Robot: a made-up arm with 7 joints. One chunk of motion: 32 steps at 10 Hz.
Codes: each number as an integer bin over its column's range. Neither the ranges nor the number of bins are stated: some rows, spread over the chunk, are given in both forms.
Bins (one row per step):
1: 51 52 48 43 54 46
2: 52 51 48 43 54 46
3: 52 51 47 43 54 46
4: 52 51 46 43 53 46
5: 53 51 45 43 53 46
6: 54 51 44 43 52 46
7: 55 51 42 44 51 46
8: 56 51 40 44 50 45
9: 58 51 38 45 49 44
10: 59 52 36 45 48 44
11: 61 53 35 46 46 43
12: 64 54 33 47 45 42
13: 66 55 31 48 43 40
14: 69 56 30 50 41 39
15: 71 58 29 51 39 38
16: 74 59 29 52 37 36
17: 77 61 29 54 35 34
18: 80 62 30 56 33 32
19: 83 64 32 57 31 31
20: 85 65 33 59 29 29
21: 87 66 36 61 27 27
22: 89 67 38 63 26 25
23: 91 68 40 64 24 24
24: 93 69 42 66 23 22
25: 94 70 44 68 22 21
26: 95 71 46 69 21 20
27: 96 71 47 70 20 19
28: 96 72 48 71 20 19
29: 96 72 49 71 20 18
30: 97 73 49 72 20 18
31: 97 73 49 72 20 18
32: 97 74 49 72 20 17
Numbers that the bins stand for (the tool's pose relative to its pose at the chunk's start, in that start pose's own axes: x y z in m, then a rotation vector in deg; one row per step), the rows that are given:
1: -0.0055 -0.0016 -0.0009 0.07 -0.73 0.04
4: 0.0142 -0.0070 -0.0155 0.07 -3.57 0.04
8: 0.0930 -0.0070 -0.0591 0.44 -12.08 -1.09
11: 0.1915 0.0037 -0.0955 1.19 -23.43 -3.35
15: 0.3885 0.0305 -0.1391 3.06 -43.30 -9.01
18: 0.5658 0.0519 -0.1318 4.93 -60.33 -15.80
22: 0.7430 0.0787 -0.0736 7.55 -80.20 -23.72
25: 0.8415 0.0947 -0.0300 9.41 -91.56 -28.24
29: 0.8809 0.1055 0.0064 10.54 -97.23 -31.64
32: 0.9006 0.1162 0.0064 10.91 -97.23 -32.77
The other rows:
2: 0.0142 -0.0070 -0.0009 0.07 -0.73 0.04
3: 0.0142 -0.0070 -0.0082 0.07 -0.73 0.04
5: 0.0339 -0.0070 -0.0227 0.07 -3.57 0.04
6: 0.0536 -0.0070 -0.0300 0.07 -6.40 0.04
7: 0.0733 -0.0070 -0.0445 0.44 -9.24 0.04
9: 0.1324 -0.0070 -0.0736 0.82 -14.92 -2.22
10: 0.1521 -0.0016 -0.0882 0.82 -17.76 -2.22
12: 0.2506 0.0091 -0.1100 1.57 -26.27 -4.48
13: 0.2900 0.0144 -0.1245 1.94 -31.95 -6.75
14: 0.3491 0.0198 -0.1318 2.69 -37.63 -7.88
16: 0.4476 0.0359 -0.1391 3.43 -48.98 -11.27
17: 0.5067 0.0466 -0.1391 4.18 -54.66 -13.54
19: 0.6248 0.0626 -0.1173 5.30 -66.01 -16.93
20: 0.6642 0.0680 -0.1100 6.05 -71.69 -19.19
21: 0.7036 0.0733 -0.0882 6.80 -77.36 -21.45
23: 0.7824 0.0840 -0.0591 7.92 -85.88 -24.85
24: 0.8218 0.0894 -0.0445 8.67 -88.72 -27.11
26: 0.8612 0.1001 -0.0155 9.79 -94.39 -29.37
27: 0.8809 0.1001 -0.0082 10.16 -97.23 -30.51
28: 0.8809 0.1055 -0.0009 10.54 -97.23 -30.51
30: 0.9006 0.1108 0.0064 10.91 -97.23 -31.64
31: 0.9006 0.1108 0.0064 10.91 -97.23 -31.64

